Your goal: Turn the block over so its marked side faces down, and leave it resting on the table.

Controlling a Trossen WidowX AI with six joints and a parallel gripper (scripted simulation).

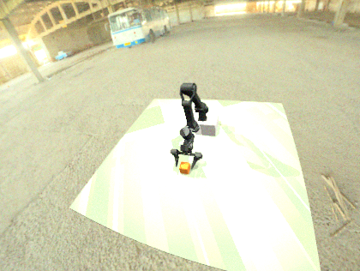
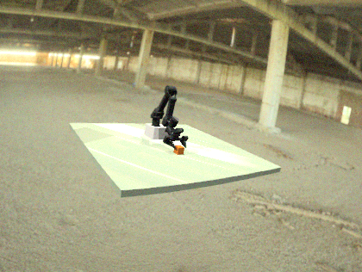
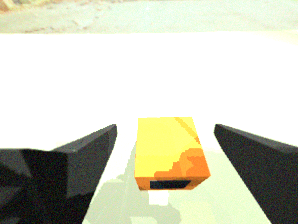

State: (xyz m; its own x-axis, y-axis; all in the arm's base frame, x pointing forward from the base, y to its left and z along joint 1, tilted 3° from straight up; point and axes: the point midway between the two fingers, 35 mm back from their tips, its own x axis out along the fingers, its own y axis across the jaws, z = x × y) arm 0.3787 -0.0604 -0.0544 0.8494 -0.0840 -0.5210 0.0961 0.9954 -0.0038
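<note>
The orange block lies 3 cm behind my gripper tip and 2 cm below it.
</note>
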